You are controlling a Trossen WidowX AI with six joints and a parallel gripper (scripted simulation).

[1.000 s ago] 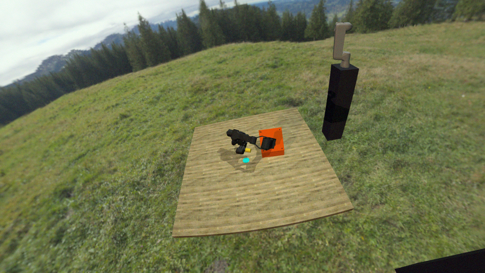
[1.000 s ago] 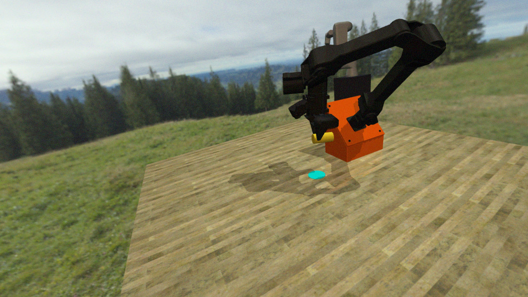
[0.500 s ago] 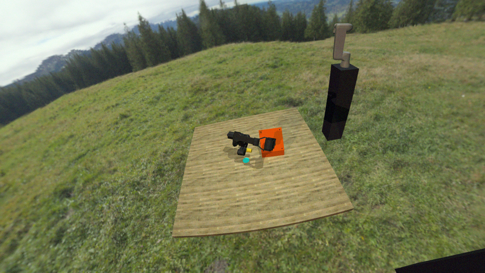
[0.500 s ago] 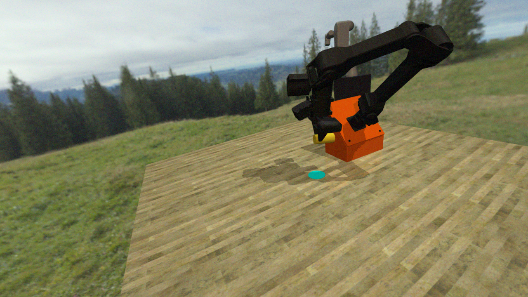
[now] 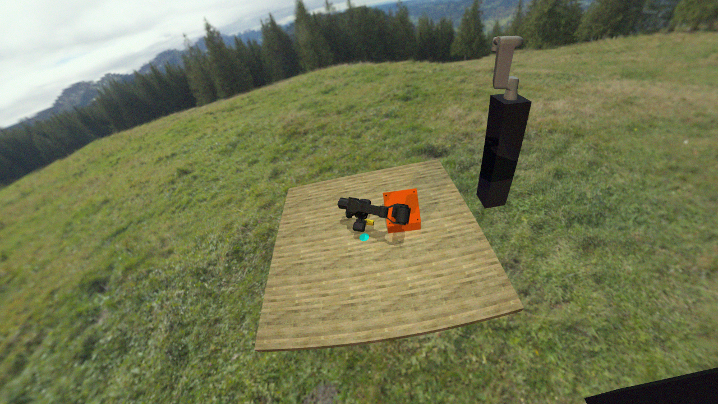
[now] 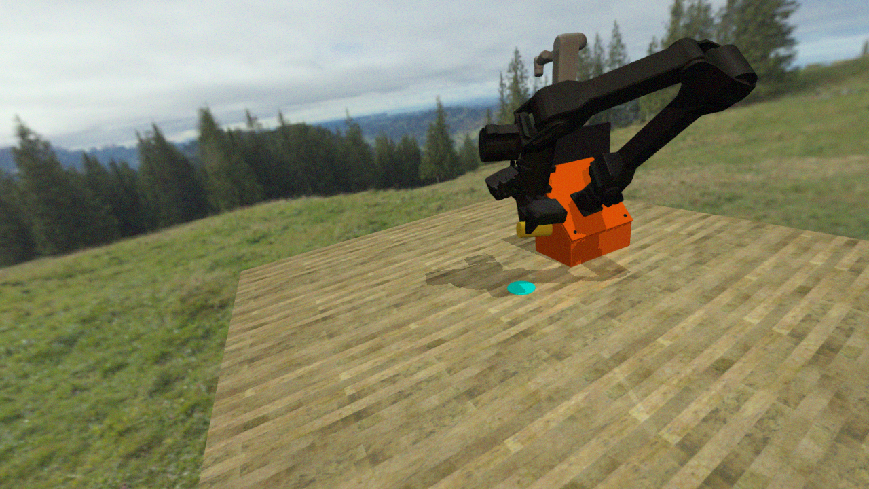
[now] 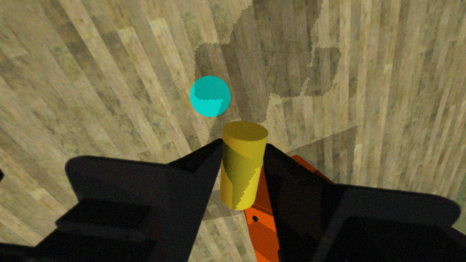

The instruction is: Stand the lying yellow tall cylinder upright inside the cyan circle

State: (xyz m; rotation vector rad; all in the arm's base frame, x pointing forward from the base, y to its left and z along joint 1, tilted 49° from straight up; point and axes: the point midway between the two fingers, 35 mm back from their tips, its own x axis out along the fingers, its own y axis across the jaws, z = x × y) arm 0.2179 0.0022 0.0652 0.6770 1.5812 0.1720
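My gripper tip is 130 mm above the cyan circle, 20 mm short of it and 10 mm to the right of it. The rest, counted from my gripper tip: yellow tall cylinder (20 mm behind, 10 mm to the left).
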